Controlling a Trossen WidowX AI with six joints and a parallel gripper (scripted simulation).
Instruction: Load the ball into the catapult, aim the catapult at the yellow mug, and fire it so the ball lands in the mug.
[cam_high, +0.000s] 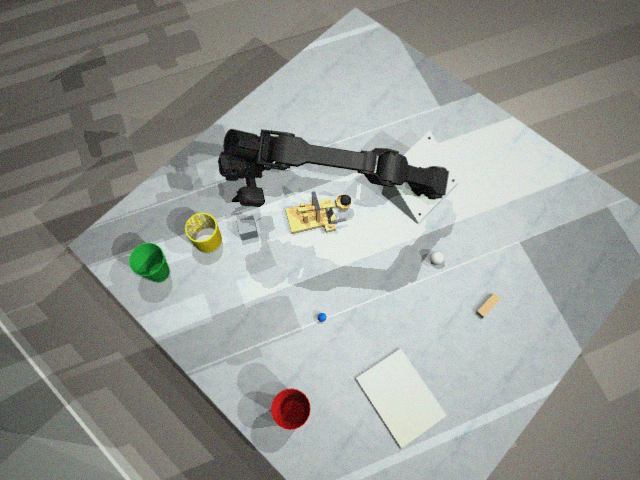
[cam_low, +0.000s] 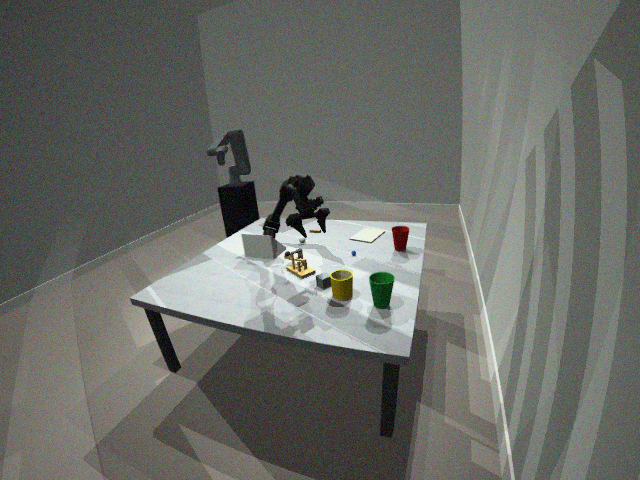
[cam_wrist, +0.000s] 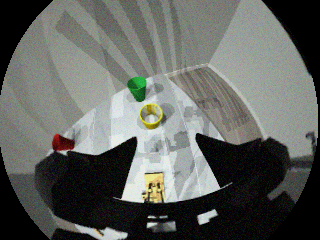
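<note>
The dark ball lies 240 mm behind my gripper tip, 200 mm to the left of it and 190 mm below it. Also, from my gripper tip: small grey block 220 mm below, 30 mm to the left, 10 mm ahead; then yellow mug 220 mm below, 110 mm ahead, 50 mm to the right; then wooden catapult 200 mm below, 180 mm to the left, 170 mm behind.
</note>
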